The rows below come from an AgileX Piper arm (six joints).
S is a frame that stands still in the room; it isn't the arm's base.
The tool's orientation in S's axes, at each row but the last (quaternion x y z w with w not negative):
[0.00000, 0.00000, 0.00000, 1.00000]
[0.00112, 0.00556, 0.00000, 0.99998]
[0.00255, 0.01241, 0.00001, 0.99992]
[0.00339, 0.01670, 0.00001, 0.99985]
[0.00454, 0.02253, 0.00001, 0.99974]
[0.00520, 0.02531, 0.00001, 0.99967]
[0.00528, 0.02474, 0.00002, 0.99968]
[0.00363, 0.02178, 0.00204, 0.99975]
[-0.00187, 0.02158, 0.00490, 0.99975]
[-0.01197, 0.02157, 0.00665, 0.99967]
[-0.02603, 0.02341, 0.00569, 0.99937]
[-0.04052, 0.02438, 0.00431, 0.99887]
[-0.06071, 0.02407, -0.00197, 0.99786]
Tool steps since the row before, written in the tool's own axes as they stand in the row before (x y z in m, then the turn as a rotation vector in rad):
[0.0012, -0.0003, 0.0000, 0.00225, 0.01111, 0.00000]
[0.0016, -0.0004, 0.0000, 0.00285, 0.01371, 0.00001]
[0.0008, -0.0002, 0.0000, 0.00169, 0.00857, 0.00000]
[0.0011, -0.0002, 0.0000, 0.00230, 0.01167, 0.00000]
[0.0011, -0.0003, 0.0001, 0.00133, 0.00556, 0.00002]
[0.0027, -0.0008, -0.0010, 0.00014, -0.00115, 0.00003]
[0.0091, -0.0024, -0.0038, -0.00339, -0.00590, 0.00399]
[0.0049, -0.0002, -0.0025, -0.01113, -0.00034, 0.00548]
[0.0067, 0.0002, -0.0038, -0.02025, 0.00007, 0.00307]
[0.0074, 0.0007, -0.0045, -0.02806, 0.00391, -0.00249]
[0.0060, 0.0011, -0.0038, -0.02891, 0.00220, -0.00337]
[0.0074, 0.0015, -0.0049, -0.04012, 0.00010, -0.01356]
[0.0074, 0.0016, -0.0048, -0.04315, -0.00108, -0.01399]
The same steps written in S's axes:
[0.0012, -0.0003, 0.0000, 0.00225, 0.01111, 0.00000]
[0.0016, -0.0004, 0.0000, 0.00285, 0.01371, 0.00001]
[0.0008, -0.0002, 0.0000, 0.00169, 0.00857, 0.00000]
[0.0011, -0.0002, 0.0000, 0.00230, 0.01167, 0.00000]
[0.0011, -0.0003, 0.0000, 0.00133, 0.00556, 0.00001]
[0.0026, -0.0008, -0.0011, 0.00014, -0.00115, 0.00001]
[0.0089, -0.0024, -0.0043, -0.00319, -0.00594, 0.00409]
[0.0048, -0.0002, -0.0027, -0.01088, -0.00043, 0.00596]
[0.0065, 0.0003, -0.0041, -0.02010, -0.00011, 0.00394]
[0.0072, 0.0007, -0.0048, -0.02819, 0.00349, -0.00136]
[0.0058, 0.0010, -0.0041, -0.02906, 0.00173, -0.00211]
[0.0071, 0.0011, -0.0054, -0.04073, -0.00127, -0.01154]
[0.0072, 0.0010, -0.0053, -0.04378, -0.00247, -0.01168]

